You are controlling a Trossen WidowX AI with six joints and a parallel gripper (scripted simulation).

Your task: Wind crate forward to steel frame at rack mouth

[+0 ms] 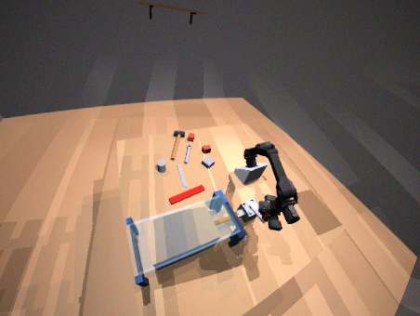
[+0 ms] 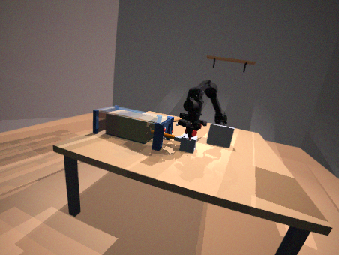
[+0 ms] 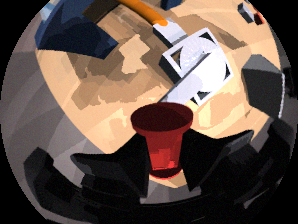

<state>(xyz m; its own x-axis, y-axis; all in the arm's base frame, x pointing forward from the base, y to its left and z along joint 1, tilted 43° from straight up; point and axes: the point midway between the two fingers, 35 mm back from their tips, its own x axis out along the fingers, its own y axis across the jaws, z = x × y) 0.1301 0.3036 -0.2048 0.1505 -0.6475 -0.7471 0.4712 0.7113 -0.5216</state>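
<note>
Right now my gripper tip is 1 cm short of the winch handle, 4 cm to the left of it and 1 cm above it. Also, from my gripper tip: red grip 2 cm above; then blue frame 18 cm ahead, 9 cm to the right, 1 cm below; then grey winch 1 cm ahead, 11 cm to the right, 8 cm below.
</note>
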